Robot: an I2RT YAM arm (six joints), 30 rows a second.
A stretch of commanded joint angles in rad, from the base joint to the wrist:
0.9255, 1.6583, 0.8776, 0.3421, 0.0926, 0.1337
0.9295, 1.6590, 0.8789, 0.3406, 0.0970, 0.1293
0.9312, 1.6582, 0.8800, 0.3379, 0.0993, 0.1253
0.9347, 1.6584, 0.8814, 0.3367, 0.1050, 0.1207
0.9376, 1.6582, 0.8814, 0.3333, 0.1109, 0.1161
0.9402, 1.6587, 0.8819, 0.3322, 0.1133, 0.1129
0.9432, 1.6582, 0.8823, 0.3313, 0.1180, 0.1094
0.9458, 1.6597, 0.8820, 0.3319, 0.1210, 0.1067
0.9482, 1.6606, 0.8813, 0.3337, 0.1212, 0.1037
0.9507, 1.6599, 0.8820, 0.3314, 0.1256, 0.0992
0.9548, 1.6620, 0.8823, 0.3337, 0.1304, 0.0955
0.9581, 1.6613, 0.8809, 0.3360, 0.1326, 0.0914
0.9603, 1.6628, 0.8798, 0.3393, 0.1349, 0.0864
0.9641, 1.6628, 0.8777, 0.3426, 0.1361, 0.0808
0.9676, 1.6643, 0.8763, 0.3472, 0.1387, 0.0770
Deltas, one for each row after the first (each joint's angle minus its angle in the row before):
0.0040, 0.0007, 0.0013, -0.0015, 0.0044, -0.0044
0.0017, -0.0008, 0.0011, -0.0027, 0.0023, -0.0040
0.0035, 0.0002, 0.0014, -0.0012, 0.0057, -0.0046
0.0029, -0.0002, 0.0000, -0.0034, 0.0059, -0.0046
0.0026, 0.0005, 0.0005, -0.0011, 0.0024, -0.0032
0.0030, -0.0005, 0.0004, -0.0009, 0.0047, -0.0035
0.0026, 0.0015, -0.0003, 0.0006, 0.0030, -0.0027
0.0024, 0.0009, -0.0007, 0.0018, 0.0002, -0.0030
0.0025, -0.0007, 0.0007, -0.0023, 0.0044, -0.0045
0.0041, 0.0021, 0.0003, 0.0023, 0.0048, -0.0037
0.0033, -0.0007, -0.0014, 0.0023, 0.0022, -0.0041
0.0022, 0.0015, -0.0011, 0.0033, 0.0023, -0.0050
0.0038, 0.0000, -0.0021, 0.0033, 0.0012, -0.0056
0.0035, 0.0015, -0.0014, 0.0046, 0.0026, -0.0038

